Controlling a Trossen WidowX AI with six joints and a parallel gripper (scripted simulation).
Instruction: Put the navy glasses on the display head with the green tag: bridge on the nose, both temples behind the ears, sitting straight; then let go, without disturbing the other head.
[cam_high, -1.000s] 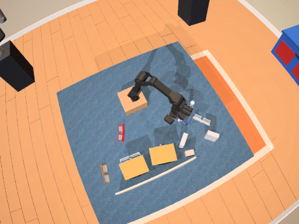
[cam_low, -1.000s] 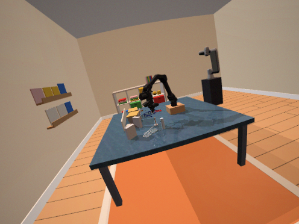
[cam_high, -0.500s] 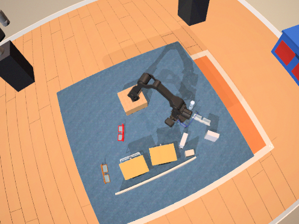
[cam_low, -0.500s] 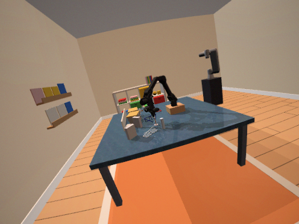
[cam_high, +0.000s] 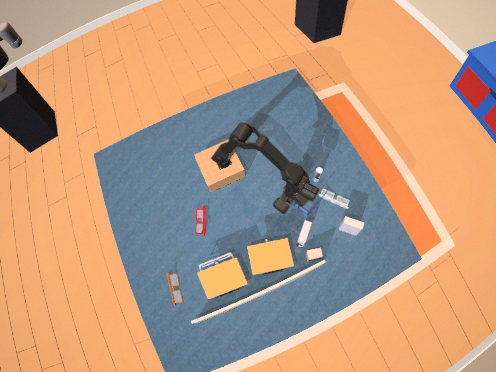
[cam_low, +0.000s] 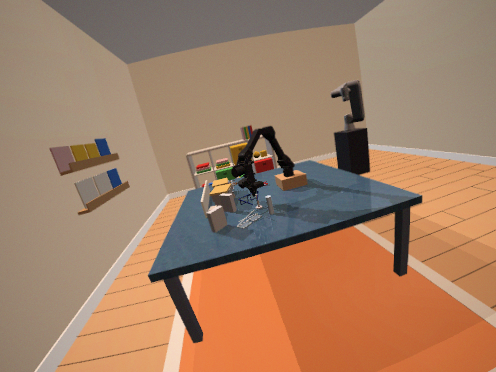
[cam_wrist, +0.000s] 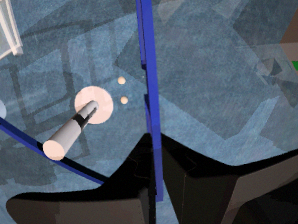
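My gripper tip is now 1 cm past the small stand, 5 cm to the right of it and 3 cm above it.
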